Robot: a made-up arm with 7 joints. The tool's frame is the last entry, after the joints.
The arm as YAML. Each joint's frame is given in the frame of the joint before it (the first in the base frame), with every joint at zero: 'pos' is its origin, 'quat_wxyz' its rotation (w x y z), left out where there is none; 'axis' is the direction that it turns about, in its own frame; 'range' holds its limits. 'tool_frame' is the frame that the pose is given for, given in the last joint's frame.
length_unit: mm
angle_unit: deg
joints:
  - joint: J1
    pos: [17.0, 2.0, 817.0]
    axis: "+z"
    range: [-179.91, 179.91]
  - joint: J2
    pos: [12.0, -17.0, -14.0]
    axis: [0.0, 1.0, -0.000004]
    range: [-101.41, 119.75]
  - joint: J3
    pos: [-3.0, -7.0, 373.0]
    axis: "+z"
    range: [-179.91, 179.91]
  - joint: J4
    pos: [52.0, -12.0, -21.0]
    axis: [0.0, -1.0, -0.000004]
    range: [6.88, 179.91]
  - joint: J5
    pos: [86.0, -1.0, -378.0]
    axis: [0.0, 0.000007, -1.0]
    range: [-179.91, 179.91]
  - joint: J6
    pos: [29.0, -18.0, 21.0]
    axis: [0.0, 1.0, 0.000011]
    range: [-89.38, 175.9]
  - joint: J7
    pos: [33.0, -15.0, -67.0]
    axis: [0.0, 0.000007, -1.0]
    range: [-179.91, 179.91]
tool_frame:
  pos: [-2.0, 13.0, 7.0]
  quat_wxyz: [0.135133, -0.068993, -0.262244, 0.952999]
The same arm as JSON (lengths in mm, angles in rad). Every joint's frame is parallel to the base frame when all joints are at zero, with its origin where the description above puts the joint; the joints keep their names.
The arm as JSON. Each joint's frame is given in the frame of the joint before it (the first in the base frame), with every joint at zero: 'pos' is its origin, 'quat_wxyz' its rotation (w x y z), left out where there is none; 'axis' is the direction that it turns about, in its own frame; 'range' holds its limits. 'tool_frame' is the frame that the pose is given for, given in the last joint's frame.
{
  "length_unit": "mm",
  "angle_unit": "rad",
  "joints": [
    {
      "joint": "J1",
      "pos": [
        17.0,
        2.0,
        817.0
      ],
      "axis": [
        0.0,
        0.0,
        1.0
      ],
      "range": [
        -3.14,
        3.14
      ]
    },
    {
      "joint": "J2",
      "pos": [
        12.0,
        -17.0,
        -14.0
      ],
      "axis": [
        0.0,
        1.0,
        0.0
      ],
      "range": [
        -1.7699,
        2.09
      ]
    },
    {
      "joint": "J3",
      "pos": [
        -3.0,
        -7.0,
        373.0
      ],
      "axis": [
        0.0,
        0.0,
        1.0
      ],
      "range": [
        -3.14,
        3.14
      ]
    },
    {
      "joint": "J4",
      "pos": [
        52.0,
        -12.0,
        -21.0
      ],
      "axis": [
        0.0,
        -1.0,
        0.0
      ],
      "range": [
        0.1201,
        3.14
      ]
    },
    {
      "joint": "J5",
      "pos": [
        86.0,
        -1.0,
        -378.0
      ],
      "axis": [
        0.0,
        0.0,
        -1.0
      ],
      "range": [
        -3.14,
        3.14
      ]
    },
    {
      "joint": "J6",
      "pos": [
        29.0,
        -18.0,
        21.0
      ],
      "axis": [
        0.0,
        1.0,
        0.0
      ],
      "range": [
        -1.56,
        3.07
      ]
    },
    {
      "joint": "J7",
      "pos": [
        33.0,
        -15.0,
        -67.0
      ],
      "axis": [
        0.0,
        0.0,
        -1.0
      ],
      "range": [
        -3.14,
        3.14
      ]
    }
  ],
  "tool_frame": {
    "pos": [
      -2.0,
      13.0,
      7.0
    ],
    "quat_wxyz": [
      0.135133,
      -0.068993,
      -0.262244,
      0.952999
    ]
  }
}

